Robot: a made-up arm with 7 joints. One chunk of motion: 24 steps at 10 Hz.
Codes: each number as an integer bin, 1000 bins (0 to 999) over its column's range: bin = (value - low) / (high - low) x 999, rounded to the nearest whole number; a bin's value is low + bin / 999 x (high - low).
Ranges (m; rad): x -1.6..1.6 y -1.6..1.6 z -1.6..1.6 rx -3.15..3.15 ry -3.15..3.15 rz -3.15..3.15
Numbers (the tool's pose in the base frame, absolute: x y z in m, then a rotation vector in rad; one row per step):
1: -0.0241 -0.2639 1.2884 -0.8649 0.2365 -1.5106
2: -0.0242 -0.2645 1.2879 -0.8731 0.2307 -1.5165
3: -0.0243 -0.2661 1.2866 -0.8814 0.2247 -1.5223
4: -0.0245 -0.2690 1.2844 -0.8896 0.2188 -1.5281
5: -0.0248 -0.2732 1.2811 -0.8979 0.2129 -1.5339
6: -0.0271 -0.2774 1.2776 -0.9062 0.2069 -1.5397
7: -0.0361 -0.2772 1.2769 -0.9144 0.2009 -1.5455
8: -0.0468 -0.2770 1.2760 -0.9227 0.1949 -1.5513
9: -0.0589 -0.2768 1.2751 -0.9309 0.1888 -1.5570
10: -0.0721 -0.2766 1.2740 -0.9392 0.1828 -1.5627
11: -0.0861 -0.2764 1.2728 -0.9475 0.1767 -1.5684
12: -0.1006 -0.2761 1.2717 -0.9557 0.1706 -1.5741
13: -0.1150 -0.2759 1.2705 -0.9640 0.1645 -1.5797
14: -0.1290 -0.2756 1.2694 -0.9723 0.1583 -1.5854
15: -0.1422 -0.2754 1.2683 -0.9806 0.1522 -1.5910
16: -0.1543 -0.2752 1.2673 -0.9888 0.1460 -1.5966
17: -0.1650 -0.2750 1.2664 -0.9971 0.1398 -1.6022
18: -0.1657 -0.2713 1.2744 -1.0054 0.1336 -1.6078
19: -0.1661 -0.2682 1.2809 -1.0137 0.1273 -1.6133
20: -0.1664 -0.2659 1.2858 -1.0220 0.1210 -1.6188
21: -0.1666 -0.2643 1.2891 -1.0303 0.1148 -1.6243
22: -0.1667 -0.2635 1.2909 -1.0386 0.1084 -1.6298
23: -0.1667 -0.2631 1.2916 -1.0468 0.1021 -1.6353
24: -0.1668 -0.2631 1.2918 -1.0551 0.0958 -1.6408
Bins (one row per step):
1: 492 417 902 362 537 260
2: 492 417 902 361 536 259
3: 492 416 901 360 535 258
4: 492 416 900 358 534 257
5: 492 414 899 357 533 256
6: 491 413 898 356 532 255
7: 488 413 898 355 531 254
8: 485 413 898 353 530 254
9: 481 413 898 352 529 253
10: 477 413 897 351 528 252
11: 473 413 897 349 528 251
12: 468 413 897 348 527 250
13: 464 413 896 347 526 249
14: 459 413 896 345 525 248
15: 455 414 895 344 524 247
16: 451 414 895 343 523 246
17: 448 414 895 341 522 245
18: 448 415 897 340 521 245
19: 448 416 899 339 520 244
20: 448 416 901 337 519 243
21: 447 417 902 336 518 242
22: 447 417 903 335 517 241
23: 447 417 903 334 516 240
24: 447 417 903 332 515 239

